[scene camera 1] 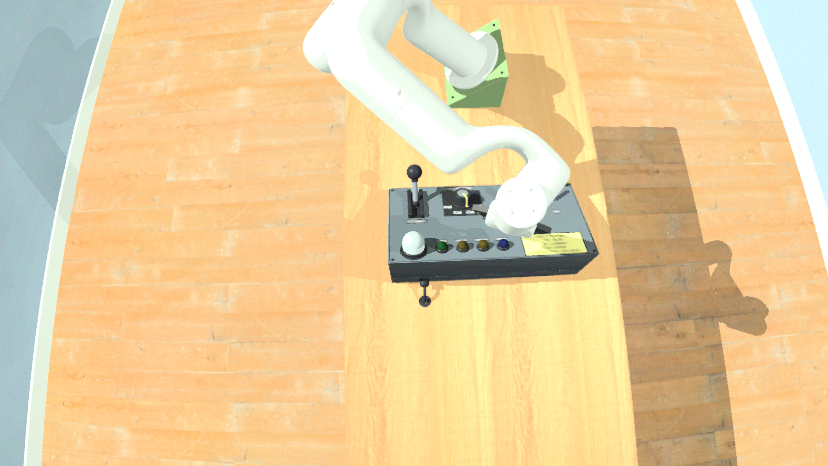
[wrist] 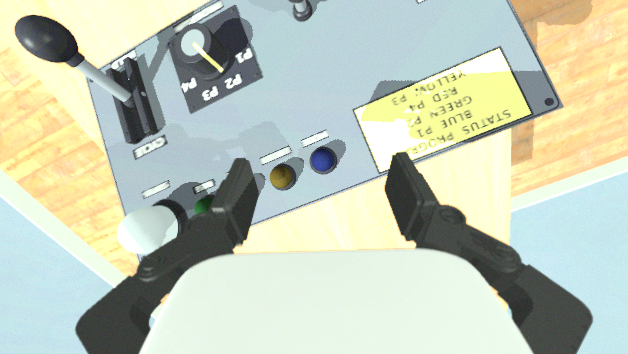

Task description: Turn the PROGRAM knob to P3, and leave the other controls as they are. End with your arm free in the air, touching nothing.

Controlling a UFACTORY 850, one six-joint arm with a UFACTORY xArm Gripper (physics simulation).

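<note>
The PROGRAM knob (scene camera 1: 464,196) (wrist: 202,52) is a black round knob with a pale top and a yellow pointer line, on a black plate marked P1 to P4. In the wrist view its pointer points at P2. My gripper (scene camera 1: 512,219) (wrist: 320,173) is open and empty, above the control box (scene camera 1: 486,269) (wrist: 310,90). In the wrist view the knob is up and to the left of the fingers, apart from them. In scene camera 1 the wrist hides most of the gripper and part of the box.
A lever with a black ball (scene camera 1: 414,171) (wrist: 46,38) rises beside the knob. A white dome (scene camera 1: 413,244) (wrist: 149,229), several coloured buttons and a yellow card (scene camera 1: 555,243) (wrist: 445,107) line the front. A small post (wrist: 302,10) stands behind. A crank (scene camera 1: 424,300) sticks out in front.
</note>
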